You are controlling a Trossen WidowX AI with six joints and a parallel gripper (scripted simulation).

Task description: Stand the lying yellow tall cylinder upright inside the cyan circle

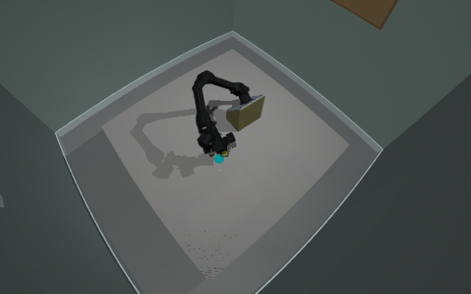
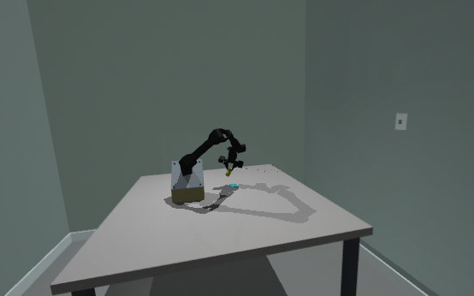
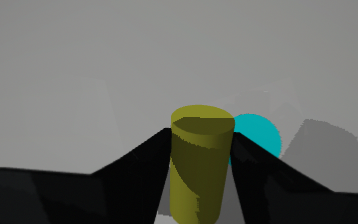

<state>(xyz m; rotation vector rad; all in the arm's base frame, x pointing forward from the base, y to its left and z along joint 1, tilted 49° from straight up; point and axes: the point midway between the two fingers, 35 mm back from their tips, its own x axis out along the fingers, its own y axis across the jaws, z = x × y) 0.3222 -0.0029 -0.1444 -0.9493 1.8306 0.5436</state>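
My gripper tip is 10 mm short of the cyan circle, 30 mm to the left of it and 110 mm above it. Also, from my gripper tip: yellow tall cylinder 10 mm behind, 20 mm to the right, 10 mm below.
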